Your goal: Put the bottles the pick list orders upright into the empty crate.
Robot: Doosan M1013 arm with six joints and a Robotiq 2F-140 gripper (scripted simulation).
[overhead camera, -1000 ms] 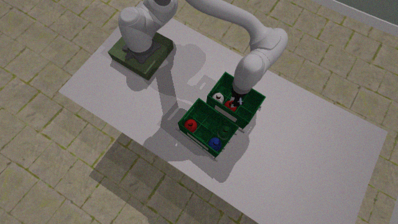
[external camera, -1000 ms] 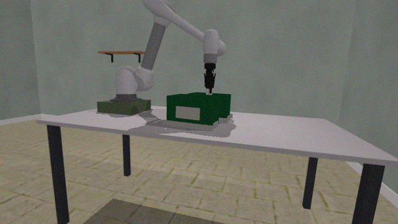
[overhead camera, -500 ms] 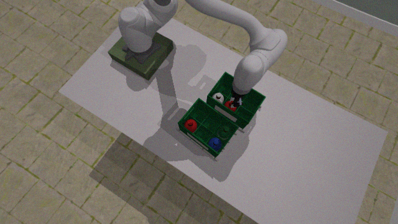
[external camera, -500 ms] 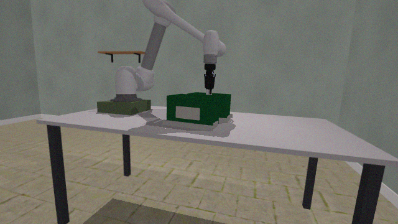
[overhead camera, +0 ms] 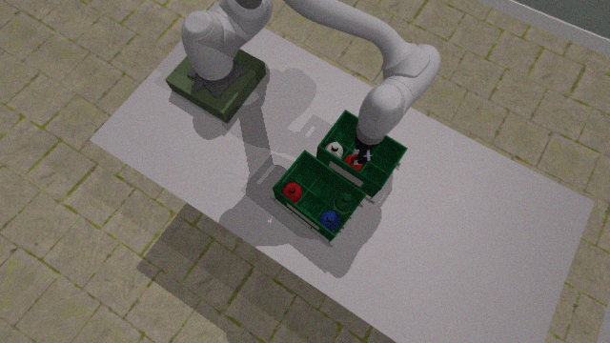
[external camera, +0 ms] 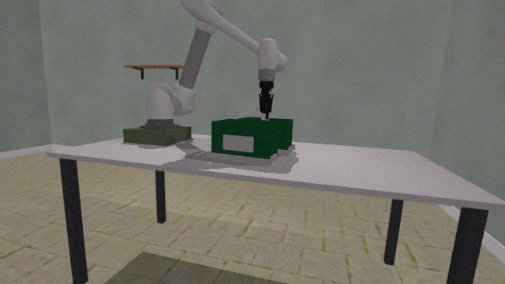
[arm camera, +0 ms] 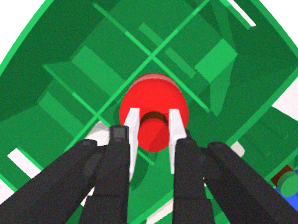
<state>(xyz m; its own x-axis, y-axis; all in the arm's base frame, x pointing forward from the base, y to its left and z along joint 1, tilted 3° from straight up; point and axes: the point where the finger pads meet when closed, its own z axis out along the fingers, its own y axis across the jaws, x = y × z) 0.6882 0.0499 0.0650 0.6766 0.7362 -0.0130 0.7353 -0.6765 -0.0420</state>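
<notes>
My hand is 9 cm past the white-capped bottle, 9 cm above it and 1 cm to the left of it. Also, from my hand: green-capped bottle (14 cm to the right, 9 cm below, 6 cm ahead); pick list (19 cm to the left, 18 cm below, 1 cm ahead); blue bottle (23 cm to the right, 9 cm below, 7 cm ahead).
</notes>
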